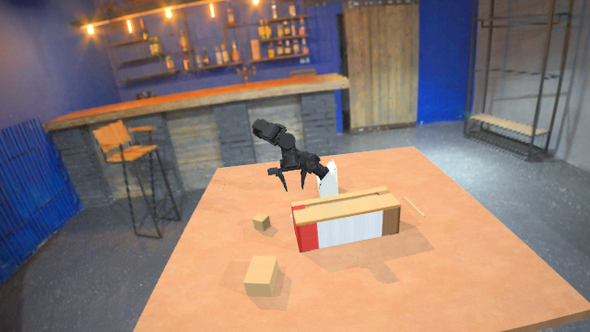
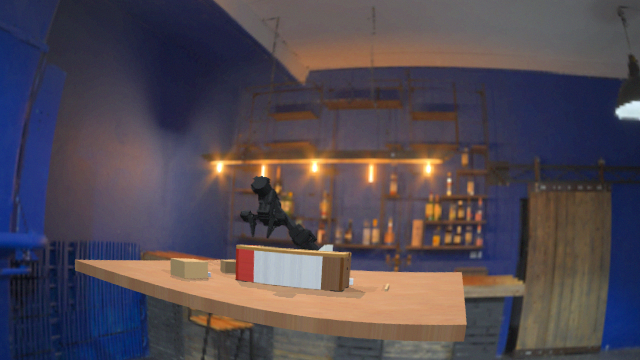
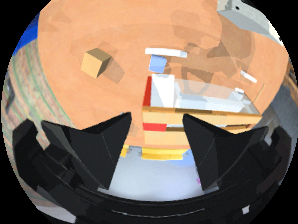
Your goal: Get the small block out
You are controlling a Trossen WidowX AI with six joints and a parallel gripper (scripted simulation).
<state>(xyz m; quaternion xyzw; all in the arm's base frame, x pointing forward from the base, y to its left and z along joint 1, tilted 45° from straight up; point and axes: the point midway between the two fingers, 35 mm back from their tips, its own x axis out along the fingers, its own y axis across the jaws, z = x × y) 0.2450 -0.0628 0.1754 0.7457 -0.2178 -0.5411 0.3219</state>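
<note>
The light-blue block lies 1 cm behind my gripper tip and 15 cm below it. Also, from my gripper tip: box (6 cm ahead, 17 cm to the left, 10 cm below); thin wooden stick (3 cm ahead, 50 cm to the left, 16 cm below); tan cube (3 cm behind, 15 cm to the right, 14 cm below).
</note>
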